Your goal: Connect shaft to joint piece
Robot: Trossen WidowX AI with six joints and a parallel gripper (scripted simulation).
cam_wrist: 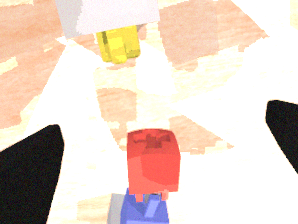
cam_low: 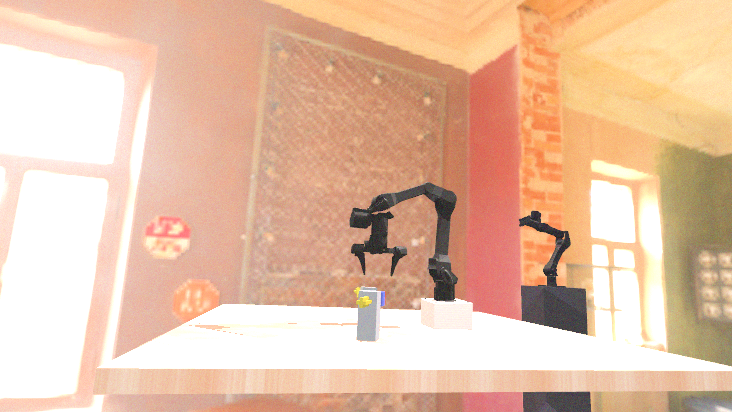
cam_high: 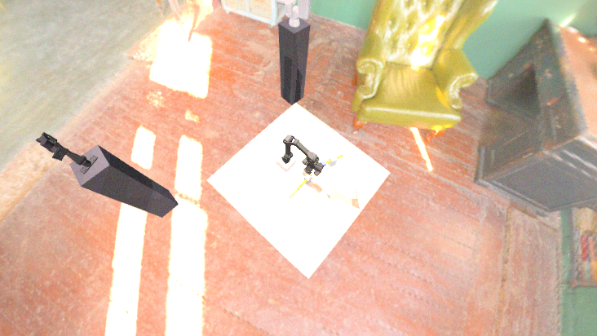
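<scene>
Now: gripper tip 90 mm to the right of the red joint piece, 70 mm above it and 10 mm short of it.
</scene>
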